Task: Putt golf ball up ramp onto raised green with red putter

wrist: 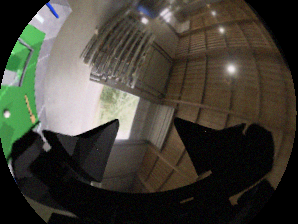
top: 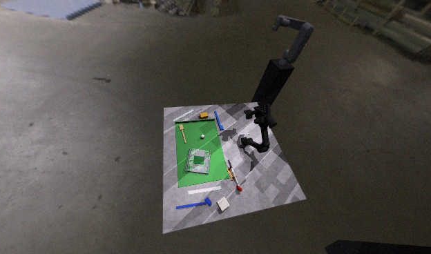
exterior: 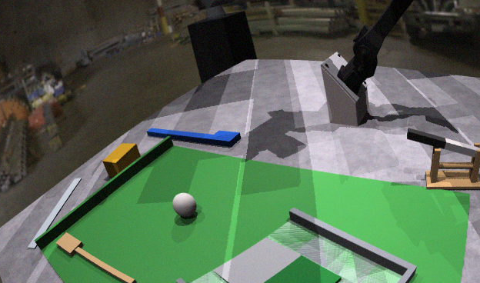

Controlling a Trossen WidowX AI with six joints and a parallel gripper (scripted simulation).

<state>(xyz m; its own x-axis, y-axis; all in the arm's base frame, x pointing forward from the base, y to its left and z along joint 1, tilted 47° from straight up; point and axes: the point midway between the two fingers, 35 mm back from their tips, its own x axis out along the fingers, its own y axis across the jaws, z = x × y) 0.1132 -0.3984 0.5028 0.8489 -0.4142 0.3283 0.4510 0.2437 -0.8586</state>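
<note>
Now: the wooden stand 30 mm ahead of my gripper tip, 180 mm to the left of it and 690 mm below it. From my gripper tip the other things lie so: green rail: 220 mm ahead, 530 mm to the right, 710 mm below; golf ball: 200 mm ahead, 290 mm to the right, 710 mm below; yellow block: 100 mm ahead, 580 mm to the right, 710 mm below.
</note>
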